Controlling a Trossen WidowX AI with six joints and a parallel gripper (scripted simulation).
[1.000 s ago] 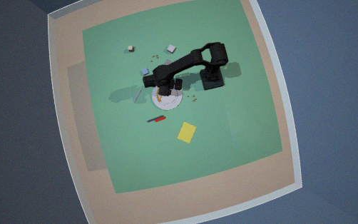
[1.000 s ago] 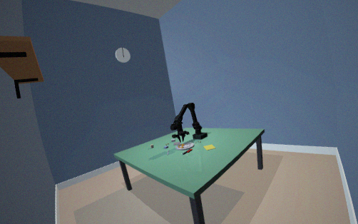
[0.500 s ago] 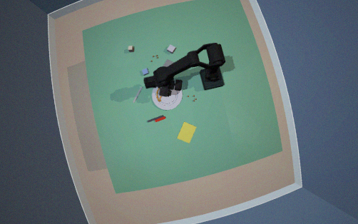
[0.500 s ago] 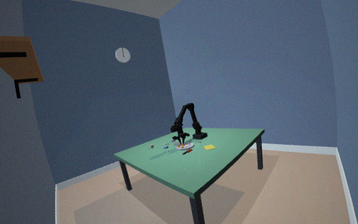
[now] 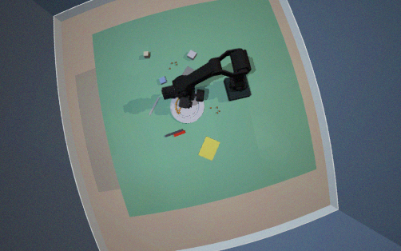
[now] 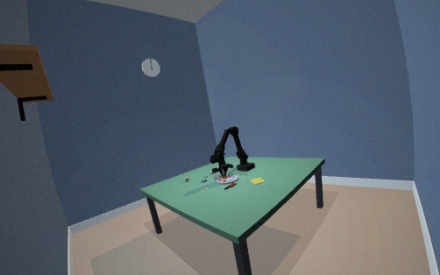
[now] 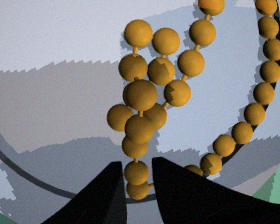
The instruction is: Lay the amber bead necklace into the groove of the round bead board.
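Right now my gripper tip is 50 mm to the right of the round grey bead board and 10 mm above it. Also, from my gripper tip: grey rod 210 mm ahead, 40 mm to the left, 10 mm below; blue block 150 mm ahead, 110 mm to the right, 10 mm below; grey plate 10 mm behind, 140 mm to the right, 10 mm below.
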